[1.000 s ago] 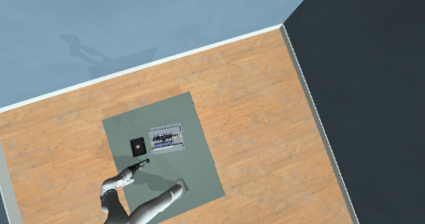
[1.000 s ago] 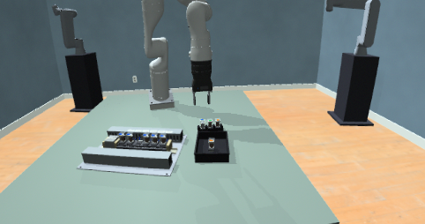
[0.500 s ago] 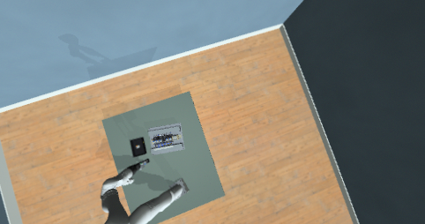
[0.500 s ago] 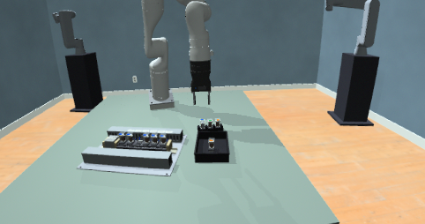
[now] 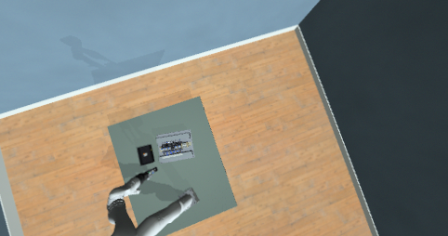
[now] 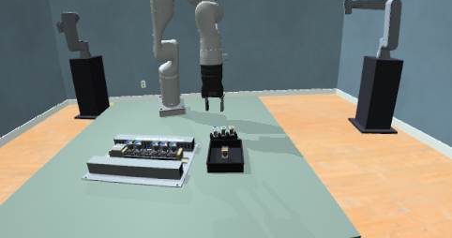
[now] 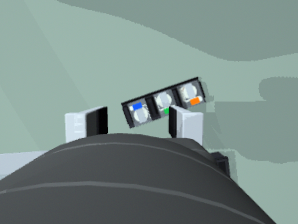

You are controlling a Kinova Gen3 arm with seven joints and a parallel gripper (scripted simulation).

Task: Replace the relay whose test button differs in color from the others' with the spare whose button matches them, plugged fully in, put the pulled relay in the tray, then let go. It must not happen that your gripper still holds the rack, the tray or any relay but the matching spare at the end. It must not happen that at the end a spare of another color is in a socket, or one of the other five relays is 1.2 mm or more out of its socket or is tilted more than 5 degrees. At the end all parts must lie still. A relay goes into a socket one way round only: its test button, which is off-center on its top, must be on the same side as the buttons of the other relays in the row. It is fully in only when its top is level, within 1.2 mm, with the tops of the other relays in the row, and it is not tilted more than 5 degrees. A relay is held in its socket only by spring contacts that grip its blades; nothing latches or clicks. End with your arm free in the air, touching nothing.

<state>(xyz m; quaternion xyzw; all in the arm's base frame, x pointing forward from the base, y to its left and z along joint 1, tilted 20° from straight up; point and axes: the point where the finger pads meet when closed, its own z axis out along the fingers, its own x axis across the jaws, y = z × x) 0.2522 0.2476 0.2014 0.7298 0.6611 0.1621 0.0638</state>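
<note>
The small black stand is 130 mm below my hand, 30 mm to the left of it and 10 mm behind it. From my hand the other things lie so: black tray 150 mm ahead, 120 mm below, 50 mm to the left.
</note>
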